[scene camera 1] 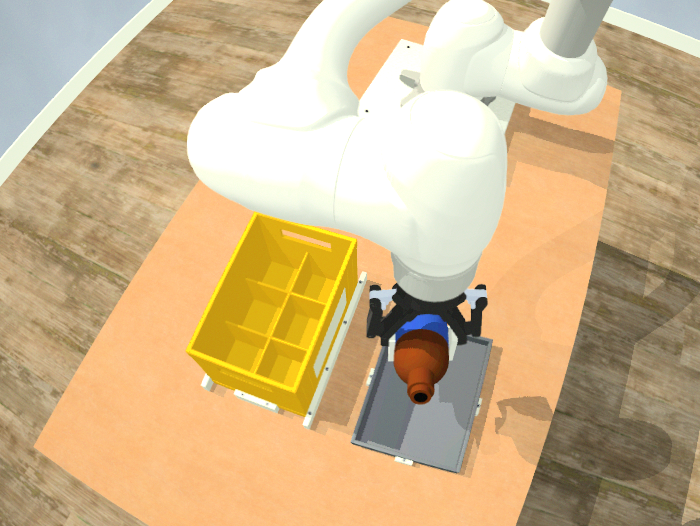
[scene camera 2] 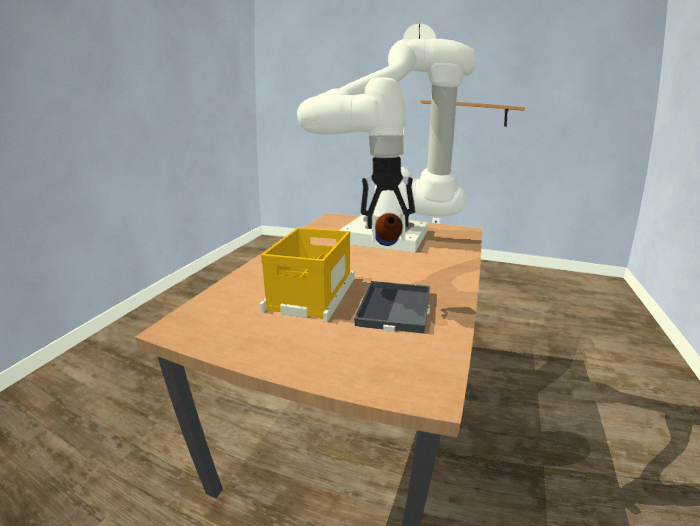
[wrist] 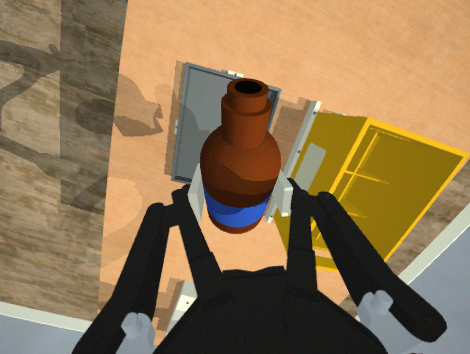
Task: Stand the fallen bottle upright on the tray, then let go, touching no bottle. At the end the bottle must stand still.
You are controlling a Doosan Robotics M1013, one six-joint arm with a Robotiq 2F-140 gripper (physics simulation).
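Frame: origin at the arm's base, x ahead, y left, z up, level; metres.
Seen in the pictures: gripper, between the fingertips: [scene camera 2: 388, 239].
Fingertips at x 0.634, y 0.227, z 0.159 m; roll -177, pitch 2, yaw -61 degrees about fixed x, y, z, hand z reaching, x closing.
Observation:
Offsets run from my fingertips to a thing's middle. "spot": to the spot under its first point. Level surfaces: height alone.
The brown bottle with a blue label @(dx +0.020, dy +0.008, dz +0.042 m) [scene camera 1: 421, 361] [scene camera 2: 388, 228] [wrist: 240, 160] is held in the air, tilted, its open neck towards the front and somewhat up. My gripper [scene camera 1: 421, 346] [scene camera 2: 388, 230] [wrist: 236, 172] is shut on the bottle, with one pale pad on each side near the label. The grey tray @(spot: dx +0.025, dy +0.079, dz -0.205 m) [scene camera 1: 441, 421] [scene camera 2: 407, 308] [wrist: 197, 117] lies on the table, lower than the bottle and in front of it in scene camera 2. The bottle is apart from the tray. Its base is hidden in both scene views.
A tall yellow crate with compartments @(dx +0.020, dy -0.246, dz -0.123 m) [scene camera 1: 288, 397] [scene camera 2: 294, 291] [wrist: 330, 135] stands left of the tray in the scene views. A white rail @(dx +0.047, dy -0.140, dz -0.181 m) [scene camera 1: 327, 368] runs between them. The robot's white base plate [scene camera 1: 390, 79] is at the back of the wooden table @(dz -0.211 m) [scene camera 1: 141, 367] [scene camera 2: 305, 361].

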